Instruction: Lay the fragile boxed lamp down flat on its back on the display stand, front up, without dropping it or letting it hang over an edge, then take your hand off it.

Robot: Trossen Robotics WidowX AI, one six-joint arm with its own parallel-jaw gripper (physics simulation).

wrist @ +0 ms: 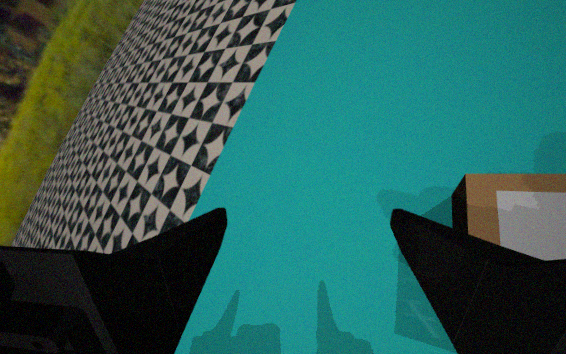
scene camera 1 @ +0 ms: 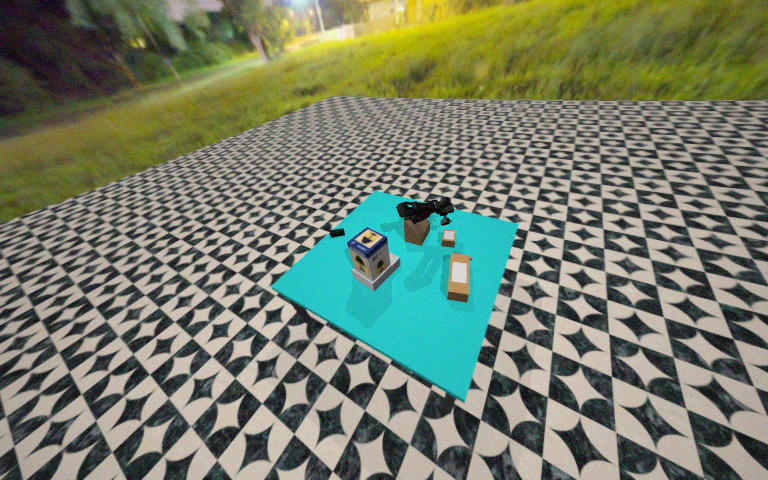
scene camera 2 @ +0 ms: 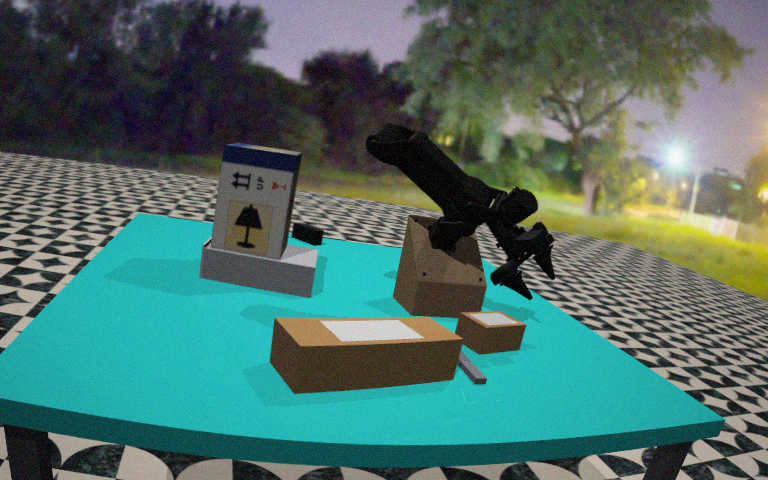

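Pixels of known places: gripper, fingertip midpoint: (wrist: pixel 307 216) (scene camera 1: pixel 450 216) (scene camera 2: pixel 542 289); arm's base at its link origin: (scene camera 1: pixel 413 218) (scene camera 2: pixel 441 238).
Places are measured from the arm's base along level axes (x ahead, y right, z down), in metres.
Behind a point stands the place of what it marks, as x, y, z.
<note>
The boxed lamp (scene camera 1: pixel 369 254) {0.526, 0.046, -0.124} (scene camera 2: pixel 254 200) {0.456, 0.028, -0.028} stands tall on the grey-white display stand (scene camera 1: pixel 387 275) {0.435, 0.009, 0.147} (scene camera 2: pixel 257 276) {0.427, 0.008, 0.142}. It has a blue band around its top and a lamp picture on its top face. On the side facing scene camera 2, the lamp picture is upright, while the arrows and "UP" are turned sideways. Bare stand shows beside the box on the right. My gripper (scene camera 1: pixel 448 221) {-0.172, -0.223, 0.046} (scene camera 2: pixel 542 287) {-0.172, -0.223, 0.046} (wrist: pixel 307 216) {-0.172, -0.223, 0.046} is open and empty, above the table on the far side of the arm's base from the lamp. The lamp does not show in the wrist view.
A long brown box (scene camera 1: pixel 458 277) {0.326, -0.409, 0.091} (scene camera 2: pixel 368 356) {0.306, -0.465, 0.111}, a small brown box (scene camera 1: pixel 448 237) {-0.011, -0.256, 0.110} (scene camera 2: pixel 489 333) {0.000, -0.308, 0.124} and a grey strip (scene camera 2: pixel 471 367) {0.078, -0.398, 0.159} lie on the turquoise table (scene camera 1: pixel 419 345) {0.758, -0.332, 0.170} (scene camera 2: pixel 169 362) {0.612, -0.422, 0.171}. A brown block (scene camera 1: pixel 416 230) {0.066, -0.047, 0.045} (scene camera 2: pixel 441 283) {0.021, -0.090, 0.088} bears the arm. A black object (scene camera 1: pixel 336 232) {0.218, 0.569, 0.127} (scene camera 2: pixel 307 233) {0.208, 0.555, 0.140} is behind the stand.
</note>
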